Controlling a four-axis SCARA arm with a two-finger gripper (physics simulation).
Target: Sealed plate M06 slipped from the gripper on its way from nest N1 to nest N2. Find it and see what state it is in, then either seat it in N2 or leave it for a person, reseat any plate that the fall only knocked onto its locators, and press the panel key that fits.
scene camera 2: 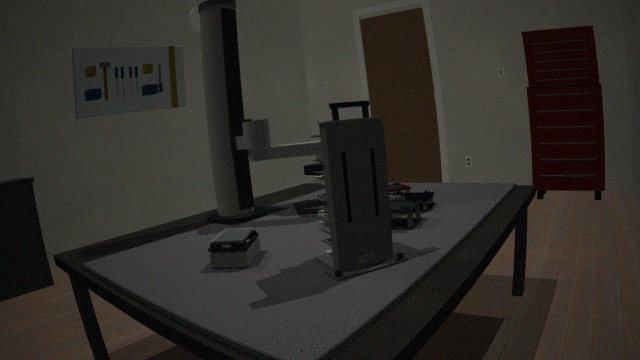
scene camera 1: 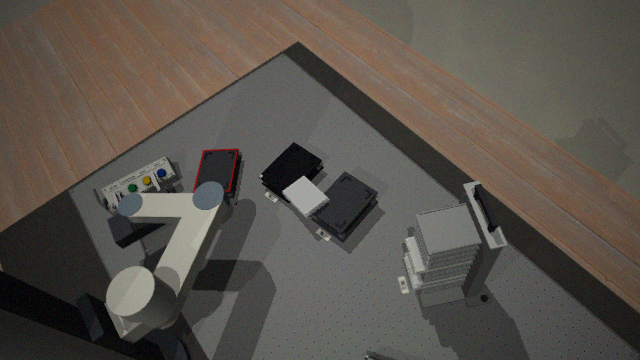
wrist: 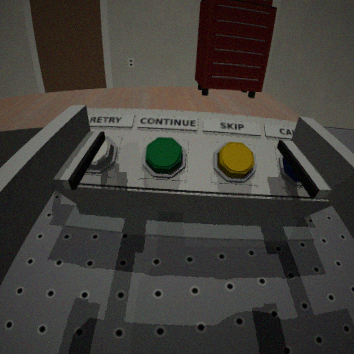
Labels:
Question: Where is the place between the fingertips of the gripper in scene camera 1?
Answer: At 133,183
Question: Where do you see a green CONTINUE button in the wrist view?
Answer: At 163,154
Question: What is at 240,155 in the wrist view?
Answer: A yellow SKIP button.

